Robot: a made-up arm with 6 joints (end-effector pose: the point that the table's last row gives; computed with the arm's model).
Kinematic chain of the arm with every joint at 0, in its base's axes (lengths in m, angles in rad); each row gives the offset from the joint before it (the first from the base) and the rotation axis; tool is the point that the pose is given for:
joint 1: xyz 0 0 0.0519 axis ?
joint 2: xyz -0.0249 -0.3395 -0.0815 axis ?
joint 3: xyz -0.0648 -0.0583 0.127 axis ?
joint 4: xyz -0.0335 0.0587 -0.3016 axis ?
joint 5: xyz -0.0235 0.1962 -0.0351 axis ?
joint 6: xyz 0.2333 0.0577 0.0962 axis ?
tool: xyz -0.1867 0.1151 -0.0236
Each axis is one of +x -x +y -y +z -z.
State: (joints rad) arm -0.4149 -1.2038 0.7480 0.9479 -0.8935 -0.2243
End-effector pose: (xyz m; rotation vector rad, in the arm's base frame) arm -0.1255 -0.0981 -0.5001 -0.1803 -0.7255 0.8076
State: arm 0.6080 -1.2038 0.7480 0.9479 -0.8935 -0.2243
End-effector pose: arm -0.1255 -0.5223 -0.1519 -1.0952 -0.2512 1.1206
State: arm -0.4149 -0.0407 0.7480 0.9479 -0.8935 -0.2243
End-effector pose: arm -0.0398 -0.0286 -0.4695 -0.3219 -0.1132 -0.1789
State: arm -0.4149 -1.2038 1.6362 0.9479 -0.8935 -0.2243
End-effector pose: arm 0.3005 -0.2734 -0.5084 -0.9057 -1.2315 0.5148
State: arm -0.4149 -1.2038 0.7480 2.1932 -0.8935 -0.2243
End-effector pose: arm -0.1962 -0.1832 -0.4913 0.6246 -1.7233 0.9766
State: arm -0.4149 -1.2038 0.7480 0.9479 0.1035 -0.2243
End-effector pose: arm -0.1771 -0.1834 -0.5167 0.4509 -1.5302 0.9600
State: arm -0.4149 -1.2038 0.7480 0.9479 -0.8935 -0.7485
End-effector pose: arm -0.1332 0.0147 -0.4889 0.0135 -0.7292 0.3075
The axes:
joint 1: -x
joint 2: -z
joint 3: -x
joint 4: -y
joint 5: -y
joint 6: +z

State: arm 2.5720 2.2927 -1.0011 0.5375 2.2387 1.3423
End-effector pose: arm 0.3694 0.3379 0.3030 0.3585 0.9230 0.5476
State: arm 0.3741 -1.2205 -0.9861 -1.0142 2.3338 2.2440
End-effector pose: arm -0.0935 -0.3983 0.3240 0.0794 -1.4278 2.3767
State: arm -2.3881 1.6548 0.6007 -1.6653 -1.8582 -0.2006
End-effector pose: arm 0.1389 0.4177 0.3124 0.1587 -0.5938 -1.3275
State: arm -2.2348 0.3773 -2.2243 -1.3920 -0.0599 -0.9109
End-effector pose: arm -0.0608 -0.4015 -0.6703 -2.2142 0.1301 -1.4653
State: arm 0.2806 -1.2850 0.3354 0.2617 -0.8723 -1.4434
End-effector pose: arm -0.2305 -0.2293 -0.4698 -0.9383 -0.2324 -0.2291
